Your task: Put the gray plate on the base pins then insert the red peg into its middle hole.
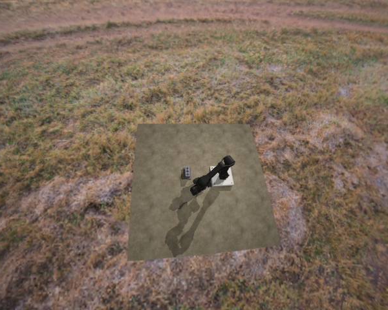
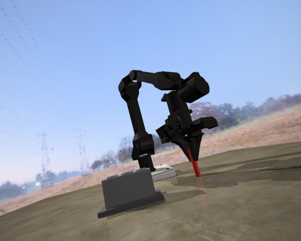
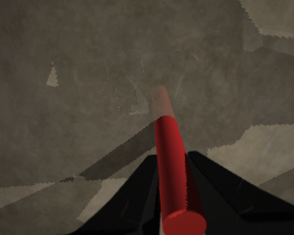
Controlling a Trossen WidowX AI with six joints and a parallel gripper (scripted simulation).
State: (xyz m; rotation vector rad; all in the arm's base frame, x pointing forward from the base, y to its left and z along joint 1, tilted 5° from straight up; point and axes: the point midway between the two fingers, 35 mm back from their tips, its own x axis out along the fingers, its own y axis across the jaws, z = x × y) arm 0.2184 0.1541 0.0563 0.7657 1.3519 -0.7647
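The gray plate lies 12 cm ahead of my gripper tip and 16 cm to the right of it. Round my gripper tip: dark gray base 12 cm ahead, 16 cm to the right, 3 cm below; red peg right at my gripper tip.
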